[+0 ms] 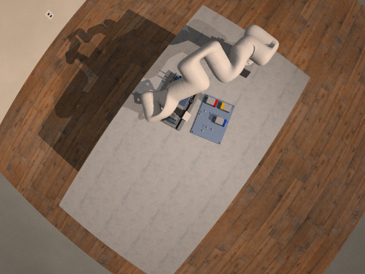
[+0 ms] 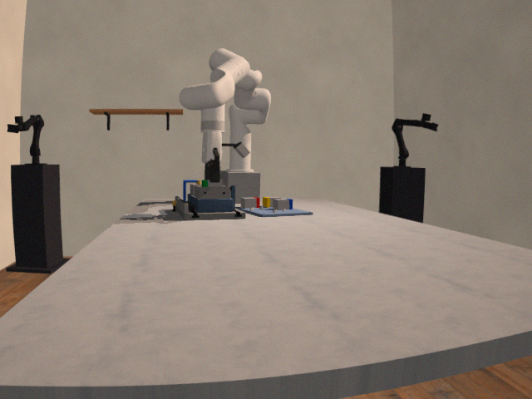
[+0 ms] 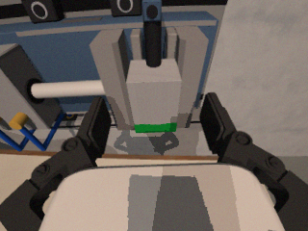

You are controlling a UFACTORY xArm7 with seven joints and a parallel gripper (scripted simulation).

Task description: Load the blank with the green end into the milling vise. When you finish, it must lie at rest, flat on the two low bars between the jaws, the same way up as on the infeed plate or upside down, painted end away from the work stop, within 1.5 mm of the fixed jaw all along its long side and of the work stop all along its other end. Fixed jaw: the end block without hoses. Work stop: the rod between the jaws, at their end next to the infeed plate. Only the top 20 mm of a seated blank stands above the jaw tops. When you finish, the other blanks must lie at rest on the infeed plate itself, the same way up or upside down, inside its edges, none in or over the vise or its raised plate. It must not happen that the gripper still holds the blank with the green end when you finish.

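My gripper is now 2 cm above the green-ended blank. Also, from my hand: milling vise 7 cm behind, 2 cm to the right, 8 cm below; fixed jaw 3 cm ahead, 1 cm to the left, 4 cm below; work stop rod 1 cm behind, 5 cm to the left, 3 cm below.
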